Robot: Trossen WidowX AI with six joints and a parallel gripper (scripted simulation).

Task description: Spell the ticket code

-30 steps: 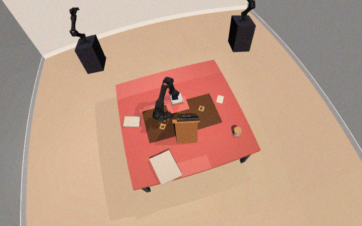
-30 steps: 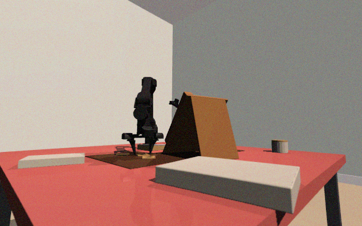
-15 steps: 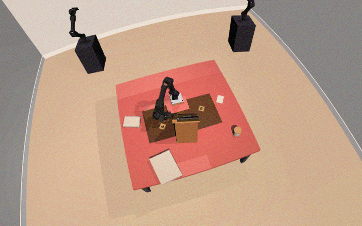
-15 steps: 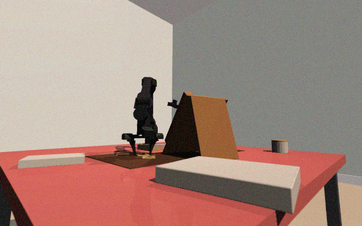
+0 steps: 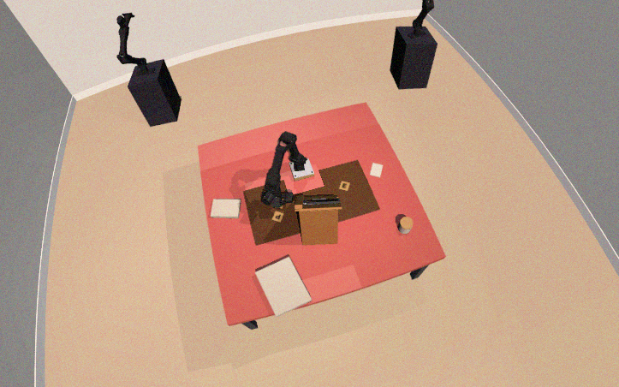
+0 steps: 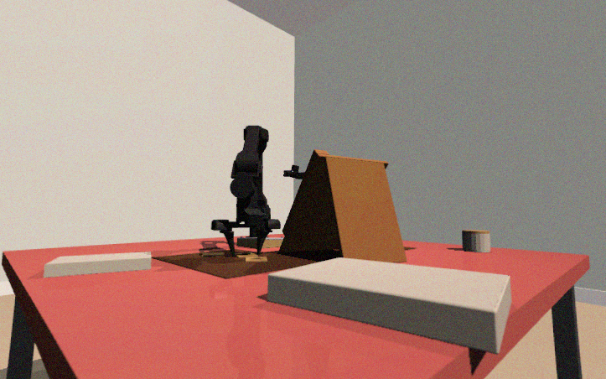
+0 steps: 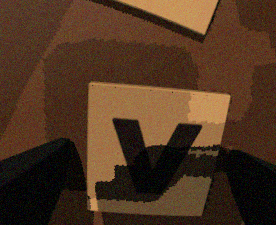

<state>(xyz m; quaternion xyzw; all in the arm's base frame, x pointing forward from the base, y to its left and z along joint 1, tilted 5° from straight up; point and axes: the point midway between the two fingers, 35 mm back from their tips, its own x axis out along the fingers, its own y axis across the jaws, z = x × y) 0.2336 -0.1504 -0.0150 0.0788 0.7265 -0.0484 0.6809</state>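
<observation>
The tan letter tile lies right at my gripper tip. From my gripper tip the other things lie so: large white slab: 520 mm ahead, 20 mm to the right, 20 mm above; then flat white block: 330 mm to the right, 10 mm behind, 10 mm above; then dark brown mat: 180 mm to the left, 30 mm behind.
</observation>
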